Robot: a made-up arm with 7 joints.
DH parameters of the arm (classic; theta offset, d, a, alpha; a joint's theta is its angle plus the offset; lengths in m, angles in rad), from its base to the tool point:
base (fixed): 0 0.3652 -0.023 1.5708
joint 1: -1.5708 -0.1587 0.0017 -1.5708
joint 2: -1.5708 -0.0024 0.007 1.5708
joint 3: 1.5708 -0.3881 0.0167 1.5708
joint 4: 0 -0.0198 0.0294 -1.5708
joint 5: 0 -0.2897 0.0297 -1.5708
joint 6: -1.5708 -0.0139 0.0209 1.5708
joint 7: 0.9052 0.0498 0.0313 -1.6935
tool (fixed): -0.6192 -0.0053 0 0
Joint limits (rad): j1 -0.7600..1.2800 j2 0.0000..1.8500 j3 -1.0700..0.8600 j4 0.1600..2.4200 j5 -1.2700..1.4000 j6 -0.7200..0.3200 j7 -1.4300..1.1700
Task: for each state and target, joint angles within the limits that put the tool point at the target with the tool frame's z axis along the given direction. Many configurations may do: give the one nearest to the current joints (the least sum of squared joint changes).
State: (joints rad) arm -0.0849 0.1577 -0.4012 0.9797 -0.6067 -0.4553 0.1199
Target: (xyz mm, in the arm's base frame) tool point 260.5 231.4 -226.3 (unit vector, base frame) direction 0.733 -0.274 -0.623
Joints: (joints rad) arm 0.2650 0.1227 -0.4114 0.2898 -0.5971 -0.2934 0.5369
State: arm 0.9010 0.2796 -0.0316 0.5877 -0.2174 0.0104 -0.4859
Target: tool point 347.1 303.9 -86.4 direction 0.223 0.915 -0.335
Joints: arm 0.4673 0.1844 0.1935 0.4436 0.0292 0.2588 -0.2772
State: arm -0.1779 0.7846 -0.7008 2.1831 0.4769 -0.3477 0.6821
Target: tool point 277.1 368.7 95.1 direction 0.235 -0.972 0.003
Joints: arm 0.0954 1.1205 -0.6445 1.7713 0.2757 -0.6954 1.0916
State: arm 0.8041 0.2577 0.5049 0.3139 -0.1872 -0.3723 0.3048
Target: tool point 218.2 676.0 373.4 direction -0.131 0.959 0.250
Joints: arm 1.0684 0.8896 0.7887 0.8586 -0.0946 0.2004 0.2058
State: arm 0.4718 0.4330 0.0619 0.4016 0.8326 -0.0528 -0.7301
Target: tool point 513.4 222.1 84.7 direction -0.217 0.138 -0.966
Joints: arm 0.8511 0.0388 0.3613 0.4402 1.2635 -0.0413 -0.7946
